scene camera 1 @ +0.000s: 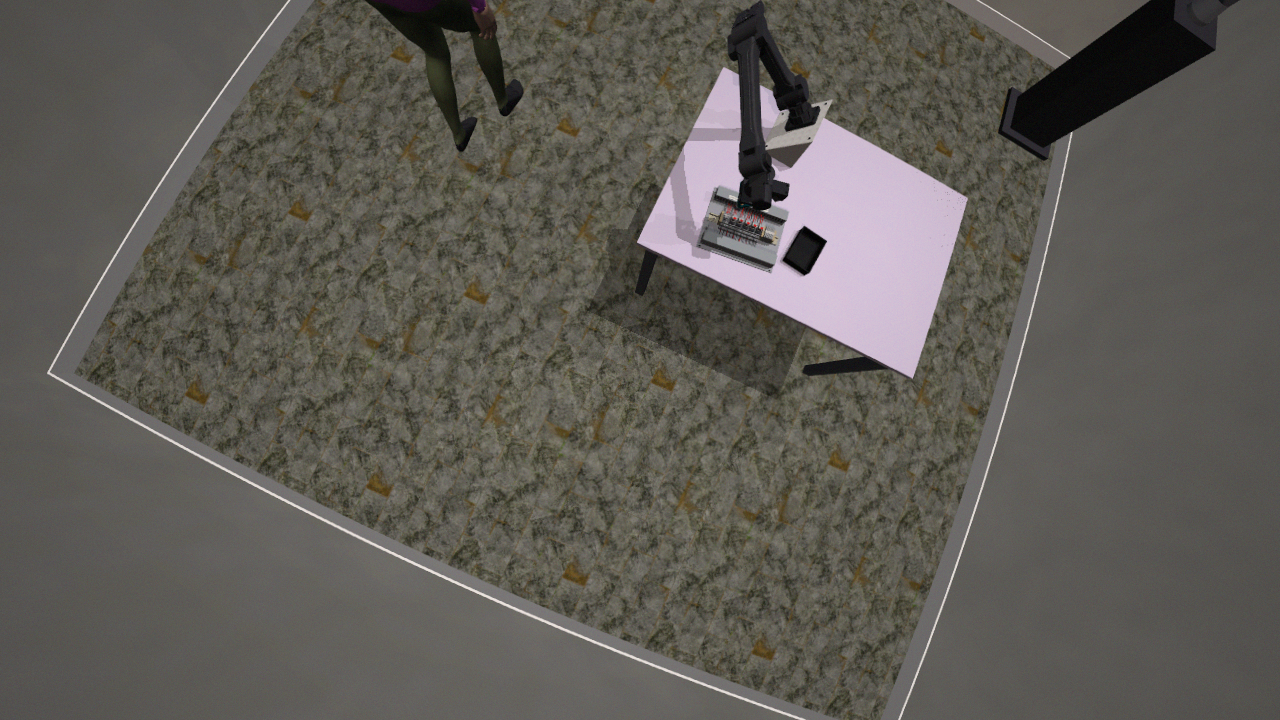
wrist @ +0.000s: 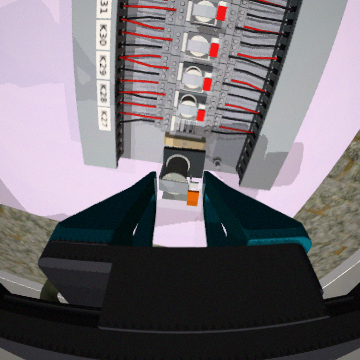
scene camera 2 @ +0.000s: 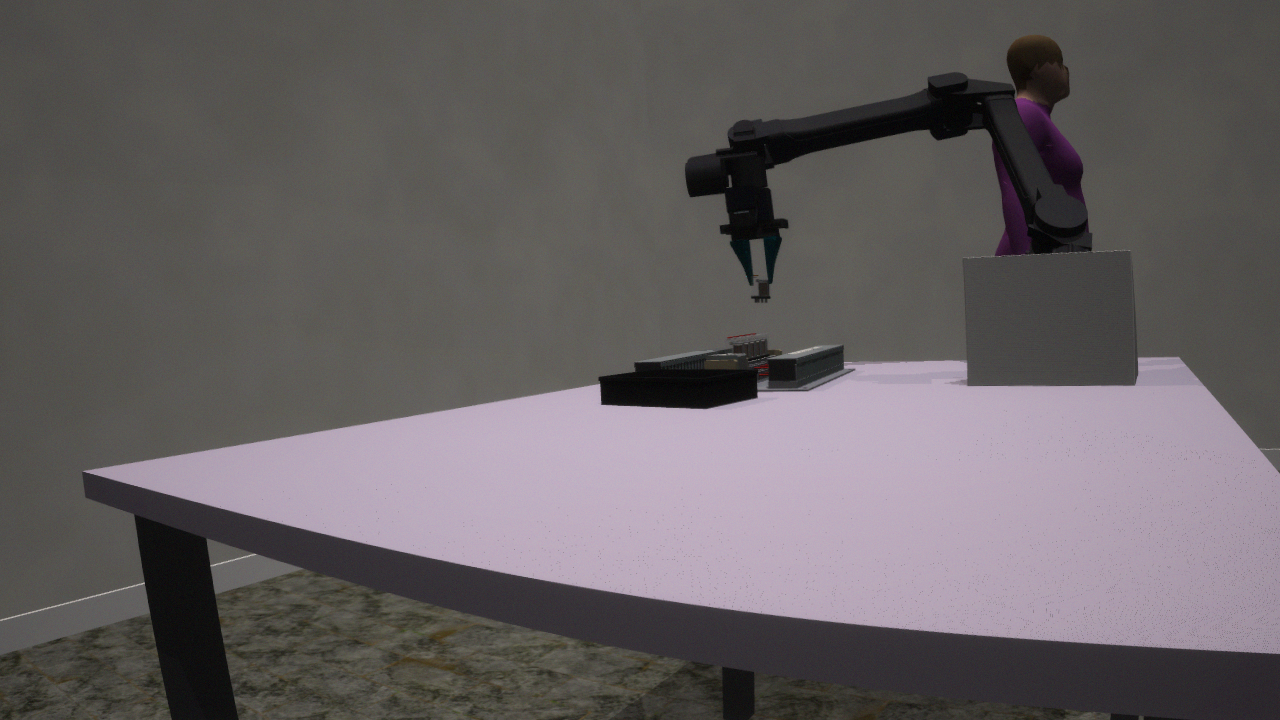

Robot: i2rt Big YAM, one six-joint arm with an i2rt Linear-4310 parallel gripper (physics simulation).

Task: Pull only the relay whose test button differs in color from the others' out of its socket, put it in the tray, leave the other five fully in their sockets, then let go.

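Frame: origin at the arm's base, x ahead, y left, z up, level; centimetres.
Seen in the pictures: gripper, between the fingertips: [scene camera 1: 740, 203] [wrist: 179, 179] [scene camera 2: 761, 284]; arm's base, origin of its link: [scene camera 1: 802, 120] [scene camera 2: 1068, 304].
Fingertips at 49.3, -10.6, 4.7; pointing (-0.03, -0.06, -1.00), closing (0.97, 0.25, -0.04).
Pixels of each thing's top centre, then the offset from my fingertips to it, as dx, dy, dz. "pt": a spot on its surface instead. Level surfaces: height alone.
- relay with the orange test button, centre of its top: [wrist: 179, 198] [scene camera 2: 760, 274] +0.1, +0.0, +1.6
- relay, a spot on its surface: [wrist: 186, 126] pt +0.7, -1.6, -11.4
- black tray, a spot on its surface: [scene camera 2: 662, 392] [scene camera 1: 817, 254] pt -4.0, +38.9, -12.9
- pink table, height of its surface: dz -14.6
My gripper [scene camera 2: 762, 281] [wrist: 179, 179] is shut on the relay with the orange test button [scene camera 2: 760, 290] [wrist: 175, 184]. The relay hangs roughly upright, its pins down, in the air well above the socket row. Four relays with red test buttons [wrist: 205, 11] [wrist: 198, 45] [wrist: 193, 77] [wrist: 188, 106] show seated in line in the wrist view; the row runs on past the top edge. A socket without a relay [wrist: 186, 126] shows at the near end, by labels K27 and K28. The black tray [scene camera 1: 815, 256] [scene camera 2: 662, 392] stands beside the relay panel. In scene camera 1 the arm hides the fingertips.
Grey wire ducts [wrist: 95, 145] [wrist: 272, 150] flank the sockets, with red and black wires between. The arm's pale base block [scene camera 2: 1047, 317] stands on the pink table [scene camera 1: 877, 268] [scene camera 2: 805, 501]. A person [scene camera 1: 438, 53] [scene camera 2: 1038, 134] stands beyond the table. A dark post [scene camera 1: 1100, 80] stands off its far side.
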